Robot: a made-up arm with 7 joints. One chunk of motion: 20 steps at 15 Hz.
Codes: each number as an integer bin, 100 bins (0 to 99) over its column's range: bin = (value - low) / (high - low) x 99, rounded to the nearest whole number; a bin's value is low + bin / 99 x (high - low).
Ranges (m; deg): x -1.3..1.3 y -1.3..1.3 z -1.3..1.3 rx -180..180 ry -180..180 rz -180..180
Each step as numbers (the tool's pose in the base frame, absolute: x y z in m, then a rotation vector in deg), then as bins.
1 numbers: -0.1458 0.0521 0.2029 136.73 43.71 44.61
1 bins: 44 51 57 87 62 62
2 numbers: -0.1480 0.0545 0.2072 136.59 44.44 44.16
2 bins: 44 52 57 87 62 62
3 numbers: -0.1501 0.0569 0.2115 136.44 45.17 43.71
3 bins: 44 52 58 87 62 62
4 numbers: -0.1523 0.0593 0.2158 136.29 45.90 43.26
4 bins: 44 52 58 87 62 61
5 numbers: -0.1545 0.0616 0.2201 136.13 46.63 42.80
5 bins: 44 52 58 87 62 61
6 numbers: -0.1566 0.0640 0.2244 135.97 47.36 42.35
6 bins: 44 52 58 87 63 61
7 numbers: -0.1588 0.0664 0.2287 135.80 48.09 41.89
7 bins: 43 52 58 87 63 61
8 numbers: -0.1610 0.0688 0.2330 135.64 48.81 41.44
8 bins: 43 52 58 87 63 61
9 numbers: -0.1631 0.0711 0.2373 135.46 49.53 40.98
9 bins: 43 52 59 87 63 61
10 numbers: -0.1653 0.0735 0.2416 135.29 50.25 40.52
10 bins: 43 52 59 87 63 61
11 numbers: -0.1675 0.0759 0.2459 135.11 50.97 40.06
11 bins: 43 52 59 87 64 61
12 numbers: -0.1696 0.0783 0.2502 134.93 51.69 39.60
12 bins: 43 52 59 87 64 60
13 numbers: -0.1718 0.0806 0.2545 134.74 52.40 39.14
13 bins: 43 53 59 87 64 60
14 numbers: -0.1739 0.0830 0.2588 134.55 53.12 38.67
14 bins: 43 53 59 87 64 60
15 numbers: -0.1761 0.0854 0.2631 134.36 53.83 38.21
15 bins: 43 53 60 86 64 60
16 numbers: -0.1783 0.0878 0.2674 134.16 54.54 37.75
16 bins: 43 53 60 86 64 60
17 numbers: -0.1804 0.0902 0.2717 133.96 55.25 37.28
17 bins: 43 53 60 86 65 60
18 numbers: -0.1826 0.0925 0.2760 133.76 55.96 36.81
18 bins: 43 53 60 86 65 60
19 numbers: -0.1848 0.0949 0.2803 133.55 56.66 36.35
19 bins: 42 53 60 86 65 59
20 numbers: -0.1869 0.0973 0.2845 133.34 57.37 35.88
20 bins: 42 53 60 86 65 59
